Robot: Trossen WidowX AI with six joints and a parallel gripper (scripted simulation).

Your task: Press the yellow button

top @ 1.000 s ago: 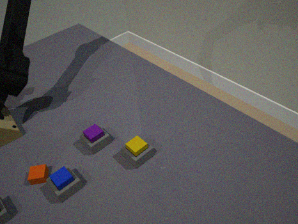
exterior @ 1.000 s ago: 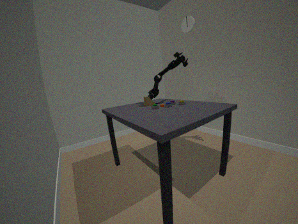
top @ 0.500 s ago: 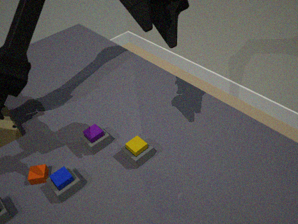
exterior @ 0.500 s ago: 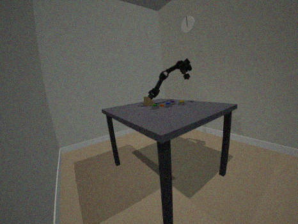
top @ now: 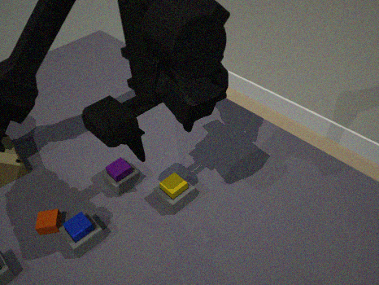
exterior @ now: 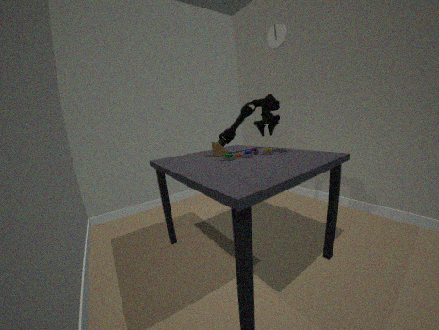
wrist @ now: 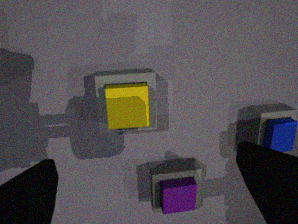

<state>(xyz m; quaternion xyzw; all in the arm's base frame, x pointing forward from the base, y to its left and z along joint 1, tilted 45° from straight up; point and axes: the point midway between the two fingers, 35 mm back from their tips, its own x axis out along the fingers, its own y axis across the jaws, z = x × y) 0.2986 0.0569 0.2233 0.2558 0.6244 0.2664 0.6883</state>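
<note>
My gripper tip is 9 cm above the yellow button. From my gripper tip the other things lie so: purple button (10 cm behind, 9 cm below, 4 cm to the right); then orange block (18 cm to the right, 12 cm below, 10 cm behind); then blue button (15 cm to the right, 9 cm below, 4 cm behind).
</note>
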